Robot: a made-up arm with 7 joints. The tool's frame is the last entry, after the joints.
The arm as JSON. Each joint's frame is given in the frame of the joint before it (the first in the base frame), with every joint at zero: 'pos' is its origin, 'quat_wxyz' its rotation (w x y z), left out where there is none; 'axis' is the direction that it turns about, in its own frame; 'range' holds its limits. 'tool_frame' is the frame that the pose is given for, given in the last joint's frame.
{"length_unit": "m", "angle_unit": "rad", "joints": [
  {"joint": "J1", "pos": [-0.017, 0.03, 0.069], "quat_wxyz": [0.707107, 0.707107, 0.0, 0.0], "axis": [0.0, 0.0, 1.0], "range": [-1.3, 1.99]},
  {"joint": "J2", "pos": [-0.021, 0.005, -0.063], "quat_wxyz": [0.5, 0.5, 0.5, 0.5], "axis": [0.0, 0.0, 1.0], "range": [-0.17, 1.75]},
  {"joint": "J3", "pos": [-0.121, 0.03, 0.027], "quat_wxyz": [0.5, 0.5, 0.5, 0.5], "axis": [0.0, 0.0, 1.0], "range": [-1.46, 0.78]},
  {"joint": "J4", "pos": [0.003, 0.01, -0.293], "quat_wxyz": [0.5, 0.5, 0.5, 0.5], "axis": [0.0, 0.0, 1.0], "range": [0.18, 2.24]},
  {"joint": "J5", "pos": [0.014, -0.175, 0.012], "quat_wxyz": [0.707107, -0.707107, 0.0, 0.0], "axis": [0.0, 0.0, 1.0], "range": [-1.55, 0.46]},
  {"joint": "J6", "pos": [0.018, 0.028, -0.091], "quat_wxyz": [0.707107, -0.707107, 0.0, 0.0], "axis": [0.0, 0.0, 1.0], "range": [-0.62, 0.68]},
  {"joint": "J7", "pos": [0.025, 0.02, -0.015], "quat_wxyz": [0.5, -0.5, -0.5, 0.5], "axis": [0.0, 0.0, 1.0], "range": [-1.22, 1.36]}
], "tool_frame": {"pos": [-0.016, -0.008, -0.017], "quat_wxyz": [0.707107, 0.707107, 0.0, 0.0]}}
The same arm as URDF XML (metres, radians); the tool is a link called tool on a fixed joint. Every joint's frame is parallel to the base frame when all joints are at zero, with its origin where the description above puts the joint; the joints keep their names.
<robot name="arm">
<joint name="tool_joint" type="fixed"><parent link="link7"/><child link="tool"/><origin xyz="0.0170 0.0080 0.0160" rpy="-1.5708 1.5708 0.0000"/></joint>
<joint name="J7" type="revolute"><parent link="link6"/><child link="link7"/><origin xyz="0.0250 -0.0150 -0.0200"/><axis xyz="-1 0 0"/><limit lower="-1.2200" upper="1.3600"/></joint>
<joint name="J6" type="revolute"><parent link="link5"/><child link="link6"/><origin xyz="0.0180 0.0280 -0.0910"/><axis xyz="0 1 0"/><limit lower="-0.6200" upper="0.6800"/></joint>
<joint name="J5" type="revolute"><parent link="link4"/><child link="link5"/><origin xyz="0.0140 -0.0120 -0.1750"/><axis xyz="0 0 1"/><limit lower="-1.5500" upper="0.4600"/></joint>
<joint name="J4" type="revolute"><parent link="link3"/><child link="link4"/><origin xyz="0.0100 -0.0030 -0.2930"/><axis xyz="0 -1 0"/><limit lower="0.1800" upper="2.2400"/></joint>
<joint name="J3" type="revolute"><parent link="link2"/><child link="link3"/><origin xyz="0.0270 -0.0300 -0.1210"/><axis xyz="0 0 1"/><limit lower="-1.4600" upper="0.7800"/></joint>
<joint name="J2" type="revolute"><parent link="link1"/><child link="link2"/><origin xyz="-0.0210 0.0630 0.0050"/><axis xyz="1 0 0"/><limit lower="-0.1700" upper="1.7500"/></joint>
<joint name="J1" type="revolute"><parent link="base"/><child link="link1"/><origin xyz="-0.0170 0.0300 0.0690"/><axis xyz="0 -1 0"/><limit lower="-1.3000" upper="1.9900"/></joint>
<link name="base"/>
<link name="link1"/>
<link name="link2"/>
<link name="link3"/>
<link name="link4"/>
<link name="link5"/>
<link name="link6"/>
<link name="link7"/>
<link name="tool"/>
</robot>

